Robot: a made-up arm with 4 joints. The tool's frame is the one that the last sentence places.
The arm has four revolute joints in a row. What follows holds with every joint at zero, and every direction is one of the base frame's. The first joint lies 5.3 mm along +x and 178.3 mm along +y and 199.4 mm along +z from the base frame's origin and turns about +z. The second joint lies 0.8 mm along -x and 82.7 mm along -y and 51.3 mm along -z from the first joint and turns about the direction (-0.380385, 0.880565, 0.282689). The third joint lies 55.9 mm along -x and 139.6 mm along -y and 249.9 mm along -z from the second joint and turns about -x. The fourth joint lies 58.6 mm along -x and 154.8 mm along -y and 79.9 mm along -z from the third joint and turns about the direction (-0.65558, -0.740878, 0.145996). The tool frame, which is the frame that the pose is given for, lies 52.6 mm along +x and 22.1 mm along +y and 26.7 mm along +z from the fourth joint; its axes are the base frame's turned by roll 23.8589, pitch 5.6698 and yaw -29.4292 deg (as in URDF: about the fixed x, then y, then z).
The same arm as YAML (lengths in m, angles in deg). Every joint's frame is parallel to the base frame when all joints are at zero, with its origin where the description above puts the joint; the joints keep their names.
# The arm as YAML. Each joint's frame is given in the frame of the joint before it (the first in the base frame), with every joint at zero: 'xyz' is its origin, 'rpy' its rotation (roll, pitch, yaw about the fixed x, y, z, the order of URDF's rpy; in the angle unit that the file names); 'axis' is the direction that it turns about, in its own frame. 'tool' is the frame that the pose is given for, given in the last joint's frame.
units:
  length: m
  angle: deg
joints:
  - name: joint 1
    type: revolute
    origin:
      xyz: [0.0053, 0.1783, 0.1994]
      rpy: [0.0, 0.0, 0.0]
    axis: [0.0, 0.0, 1.0]
  - name: joint 2
    type: revolute
    origin:
      xyz: [-0.0008, -0.0827, -0.0513]
      rpy: [0.0, 0.0, 0.0]
    axis: [-0.380385, 0.880565, 0.282689]
  - name: joint 3
    type: revolute
    origin:
      xyz: [-0.0559, -0.1396, -0.2499]
      rpy: [0.0, 0.0, 0.0]
    axis: [-1.0, 0.0, 0.0]
  - name: joint 4
    type: revolute
    origin:
      xyz: [-0.0586, -0.1548, -0.0799]
      rpy: [0.0, 0.0, 0.0]
    axis: [-0.65558, -0.740878, 0.145996]
tool:
  origin:
    xyz: [0.0526, 0.0221, 0.0267]
    rpy: [23.86, 5.67, -29.43]

